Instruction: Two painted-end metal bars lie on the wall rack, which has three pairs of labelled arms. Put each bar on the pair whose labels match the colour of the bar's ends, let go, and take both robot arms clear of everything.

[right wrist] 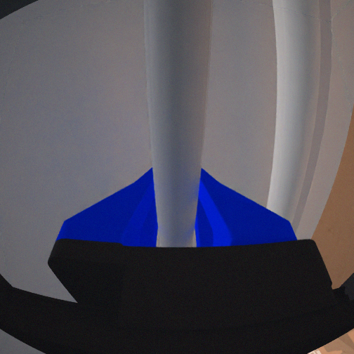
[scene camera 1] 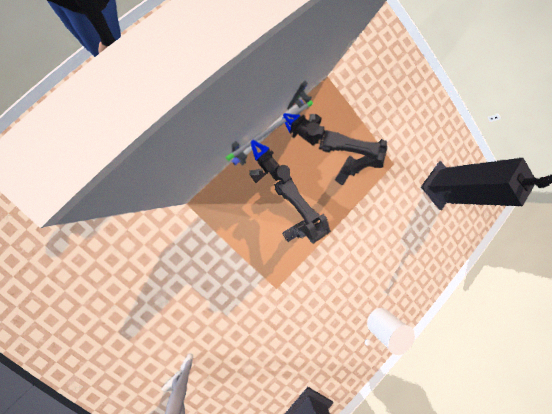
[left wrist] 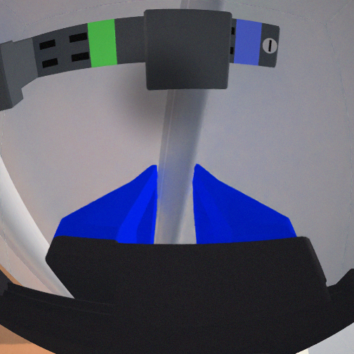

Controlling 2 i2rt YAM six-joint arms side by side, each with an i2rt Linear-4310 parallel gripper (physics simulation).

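Where they show: left gripper, between the fingertips: (scene camera 1: 251,141); right gripper, between the fingertips: (scene camera 1: 283,115); left arm's base, origin of its link: (scene camera 1: 297,229); right arm's base, origin of its link: (scene camera 1: 345,170).
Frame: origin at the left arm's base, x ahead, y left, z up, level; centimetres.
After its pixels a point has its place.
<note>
The green-ended bar (scene camera 1: 270,129) {x 56.3, y -3.6, z 29.6 cm} (left wrist: 177,145) (right wrist: 177,100) runs along the wall, both green ends showing in the scene view. My left gripper (scene camera 1: 254,142) {x 54.9, y 6.7, z 30.3 cm} (left wrist: 174,173) and right gripper (scene camera 1: 286,115) {x 60.4, y -13.4, z 26.3 cm} (right wrist: 176,172) are shut on it. The blue-ended bar (scene camera 1: 236,161) {x 51.9, y 15.9, z 18.1 cm} (left wrist: 25,240) (right wrist: 297,75) lies beside it, on the table side; its ends are outside both wrist views. The wall rack (scene camera 1: 235,147) {x 54.3, y 15.0, z 36.0 cm} (left wrist: 187,50) has dark brackets. In the left wrist view its block crosses in front of the held bar, between a green label (left wrist: 102,43) and a blue label (left wrist: 248,42).
The grey wall (scene camera 1: 165,125) {x 52.3, y 28.8, z 82.1 cm} stands close behind the bars. Another rack arm (left wrist: 10,75) juts out at the left of the left wrist view. The second bracket (scene camera 1: 300,93) {x 65.5, y -24.4, z 30.1 cm} is beyond my right gripper. An orange table top (scene camera 1: 240,215) {x 25.3, y 27.4, z 0.0 cm} lies below both arms.
</note>
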